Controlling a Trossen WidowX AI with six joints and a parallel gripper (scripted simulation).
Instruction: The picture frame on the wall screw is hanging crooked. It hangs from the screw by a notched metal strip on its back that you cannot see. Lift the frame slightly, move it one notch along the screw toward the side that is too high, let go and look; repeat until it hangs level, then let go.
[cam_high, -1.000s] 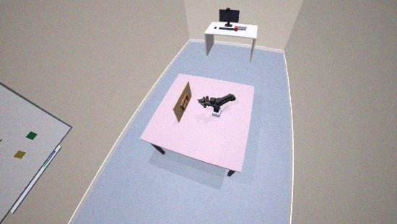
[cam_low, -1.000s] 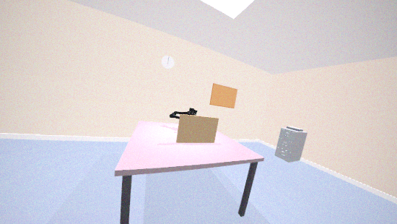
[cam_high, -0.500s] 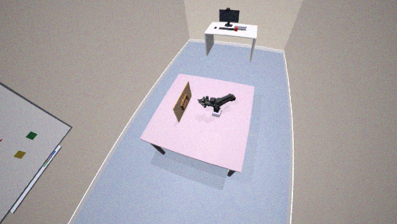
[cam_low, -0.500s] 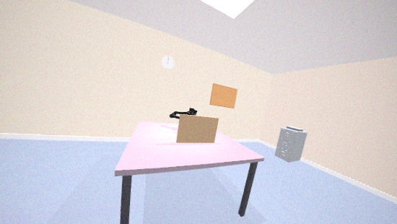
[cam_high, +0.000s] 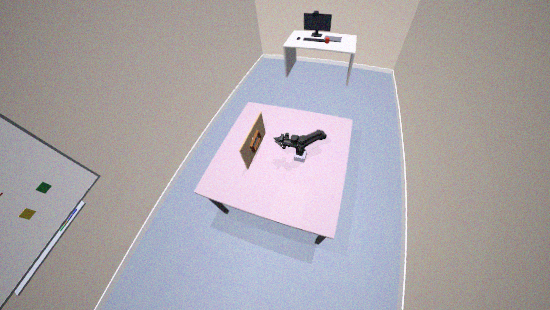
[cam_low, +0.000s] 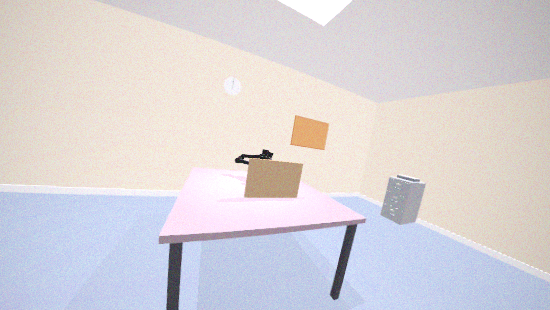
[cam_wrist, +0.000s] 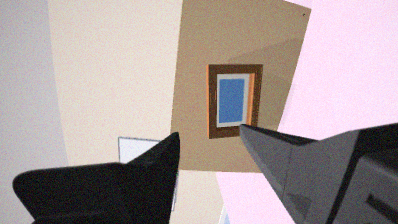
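Now: gripper tip 200 mm short of the picture frame, 90 mm above it and 10 mm to the right of it. Also, from my gripper tip: tan wall board 210 mm ahead, 100 mm below.
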